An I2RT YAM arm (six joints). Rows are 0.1 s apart.
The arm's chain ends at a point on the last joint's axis. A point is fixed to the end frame.
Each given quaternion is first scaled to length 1.
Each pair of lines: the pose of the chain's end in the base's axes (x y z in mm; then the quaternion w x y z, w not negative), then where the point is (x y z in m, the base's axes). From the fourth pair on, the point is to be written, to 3 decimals.
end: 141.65 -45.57 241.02 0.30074 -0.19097 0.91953 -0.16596
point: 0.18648 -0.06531 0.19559
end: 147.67 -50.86 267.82 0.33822 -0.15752 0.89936 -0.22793
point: 0.19550 -0.07787 0.22980
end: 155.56 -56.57 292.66 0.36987 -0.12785 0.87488 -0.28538
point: 0.20488 -0.08989 0.26232
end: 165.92 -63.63 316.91 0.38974 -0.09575 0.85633 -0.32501
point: 0.215 -0.102 0.292
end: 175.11 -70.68 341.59 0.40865 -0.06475 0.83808 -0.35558
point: 0.223 -0.113 0.322
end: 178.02 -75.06 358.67 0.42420 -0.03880 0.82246 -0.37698
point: 0.225 -0.120 0.343
